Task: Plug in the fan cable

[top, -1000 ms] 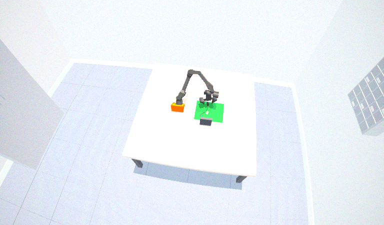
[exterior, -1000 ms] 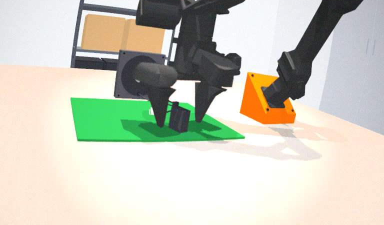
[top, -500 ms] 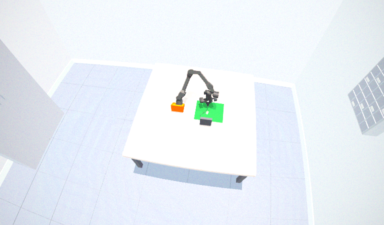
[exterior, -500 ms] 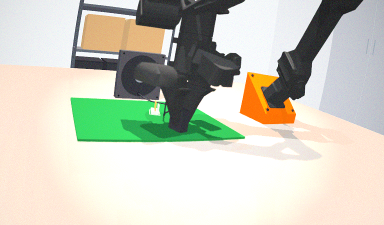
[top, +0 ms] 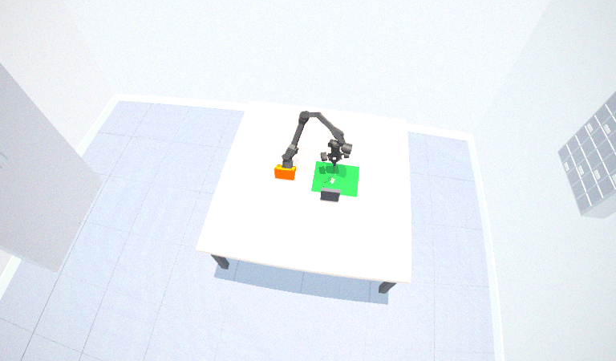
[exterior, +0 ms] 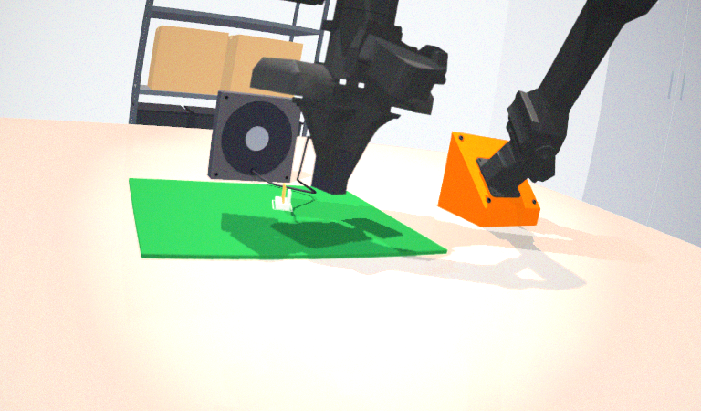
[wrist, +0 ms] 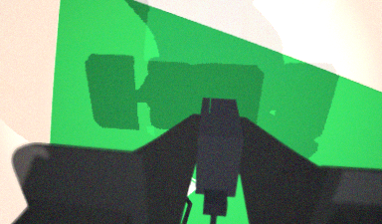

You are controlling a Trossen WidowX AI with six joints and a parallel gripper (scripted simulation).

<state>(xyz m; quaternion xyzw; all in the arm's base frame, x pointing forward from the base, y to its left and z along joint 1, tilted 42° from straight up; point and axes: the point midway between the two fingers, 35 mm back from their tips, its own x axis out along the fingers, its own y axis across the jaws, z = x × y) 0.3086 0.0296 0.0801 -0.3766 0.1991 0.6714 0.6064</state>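
My gripper tip is 30 mm short of the green board, 90 mm to the left of it and 80 mm above it. The rest, counted from my gripper tip: dark plug 10 mm to the right, 10 mm above; dark fan 10 mm behind, 240 mm to the right.
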